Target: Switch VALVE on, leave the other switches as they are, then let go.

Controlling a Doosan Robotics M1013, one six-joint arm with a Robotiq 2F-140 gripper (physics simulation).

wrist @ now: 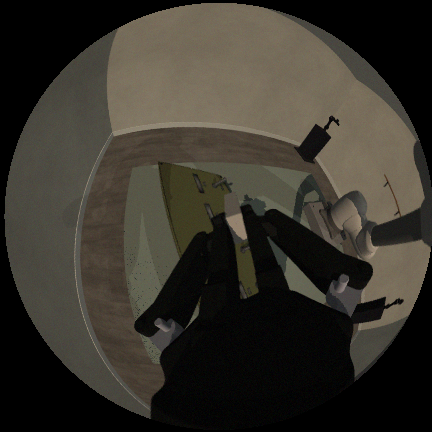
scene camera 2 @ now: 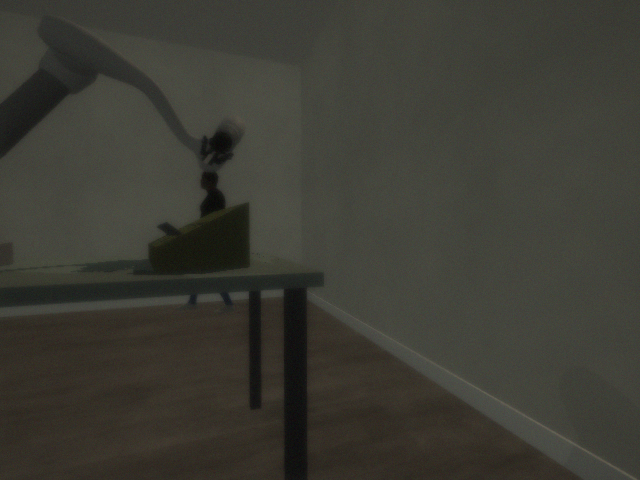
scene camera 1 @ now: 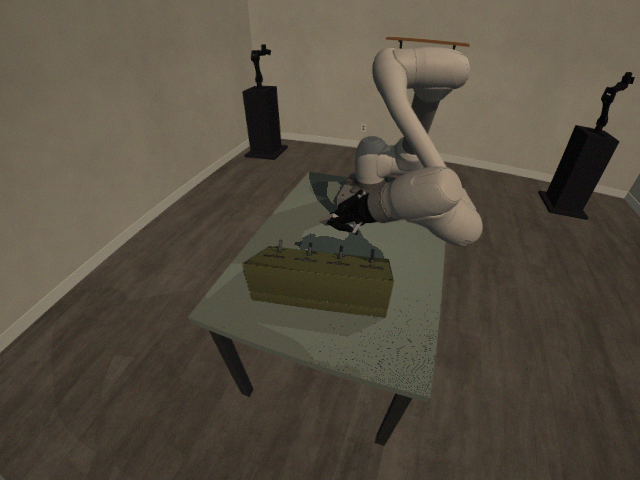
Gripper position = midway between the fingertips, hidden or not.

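Observation:
My gripper point(scene camera 1: 323, 221) is here, and I see it in the wrist view point(wrist: 232, 202) and in scene camera 2 point(scene camera 2: 203, 166) too. There is also an olive switch box point(scene camera 1: 351, 284). I find the olive switch box again in the wrist view point(wrist: 190, 197), and scene camera 2 point(scene camera 2: 221, 239) shows the box as well.

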